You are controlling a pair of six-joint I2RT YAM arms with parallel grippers.
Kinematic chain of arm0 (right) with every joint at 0, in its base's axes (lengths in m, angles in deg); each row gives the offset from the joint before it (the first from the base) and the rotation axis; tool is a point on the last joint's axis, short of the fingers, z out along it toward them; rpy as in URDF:
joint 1: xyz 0 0 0.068 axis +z
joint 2: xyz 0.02 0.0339 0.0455 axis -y
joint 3: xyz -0.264 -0.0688 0 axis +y
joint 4: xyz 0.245 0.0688 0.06 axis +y
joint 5: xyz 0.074 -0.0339 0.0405 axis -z
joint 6: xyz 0.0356 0 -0.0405 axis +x
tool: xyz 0 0 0 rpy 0 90 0
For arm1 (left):
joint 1: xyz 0 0 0.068 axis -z
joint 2: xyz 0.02 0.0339 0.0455 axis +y
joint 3: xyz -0.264 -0.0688 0 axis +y
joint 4: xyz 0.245 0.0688 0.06 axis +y
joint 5: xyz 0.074 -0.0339 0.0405 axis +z
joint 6: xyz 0.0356 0 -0.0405 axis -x
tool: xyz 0 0 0 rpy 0 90 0
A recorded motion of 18 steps. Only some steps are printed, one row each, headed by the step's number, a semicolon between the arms.
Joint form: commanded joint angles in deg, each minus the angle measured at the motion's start. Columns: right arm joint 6, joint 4, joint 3, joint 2, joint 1, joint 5; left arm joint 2, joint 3, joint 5, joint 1, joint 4, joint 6.
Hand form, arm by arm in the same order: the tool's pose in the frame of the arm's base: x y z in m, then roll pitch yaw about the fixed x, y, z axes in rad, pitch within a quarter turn. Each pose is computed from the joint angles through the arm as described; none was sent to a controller.
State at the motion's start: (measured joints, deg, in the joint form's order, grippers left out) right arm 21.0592 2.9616 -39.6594 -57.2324 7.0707 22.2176; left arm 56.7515 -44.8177 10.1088 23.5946 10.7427 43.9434
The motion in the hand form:
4: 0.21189 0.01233 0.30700 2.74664 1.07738 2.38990; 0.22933 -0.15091 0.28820 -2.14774 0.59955 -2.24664
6: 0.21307 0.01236 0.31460 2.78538 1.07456 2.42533; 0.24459 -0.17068 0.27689 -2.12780 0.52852 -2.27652
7: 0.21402 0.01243 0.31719 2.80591 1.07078 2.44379; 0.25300 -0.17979 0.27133 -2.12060 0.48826 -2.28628
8: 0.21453 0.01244 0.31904 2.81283 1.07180 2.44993; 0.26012 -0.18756 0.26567 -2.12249 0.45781 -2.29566
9: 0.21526 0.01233 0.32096 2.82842 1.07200 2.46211; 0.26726 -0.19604 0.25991 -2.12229 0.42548 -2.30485
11: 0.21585 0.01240 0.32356 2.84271 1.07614 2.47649; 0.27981 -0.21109 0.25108 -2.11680 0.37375 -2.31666
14: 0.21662 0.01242 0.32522 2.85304 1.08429 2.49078; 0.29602 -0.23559 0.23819 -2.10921 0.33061 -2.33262
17: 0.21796 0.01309 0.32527 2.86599 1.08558 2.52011; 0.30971 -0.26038 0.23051 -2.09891 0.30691 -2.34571
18: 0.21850 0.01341 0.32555 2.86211 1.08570 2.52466; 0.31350 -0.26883 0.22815 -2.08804 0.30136 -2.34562
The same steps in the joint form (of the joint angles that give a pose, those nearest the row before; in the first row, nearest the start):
4: 1.99 18.00 -7.71 2.68 -0.13 -0.16; 12.66 -5.85 4.75 11.66 -1.72 14.55
6: 1.41 20.24 -9.99 1.96 -0.13 0.05; 18.55 -7.32 1.71 12.71 -6.11 17.70
7: 1.19 21.22 -10.94 1.51 -0.13 0.13; 21.60 -8.43 0.18 12.98 -7.87 19.55
8: 1.03 21.57 -11.46 1.30 -0.13 0.21; 24.29 -9.49 -0.85 13.22 -9.03 20.99
9: 0.77 22.10 -12.10 1.00 -0.15 0.42; 27.07 -10.68 -1.92 13.54 -10.23 22.52
11: 0.31 22.47 -12.76 0.77 -0.13 0.57; 31.84 -13.16 -3.58 14.10 -12.24 25.03
14: -0.35 22.23 -13.05 0.63 -0.15 0.55; 38.72 -17.26 -4.55 15.44 -14.98 27.36
17: -1.17 21.94 -13.15 0.37 -0.13 -0.18; 44.76 -22.30 -4.74 16.93 -16.29 28.86
18: -1.34 21.77 -13.21 0.28 -0.13 -0.62; 46.63 -23.83 -4.58 17.50 -17.15 29.35

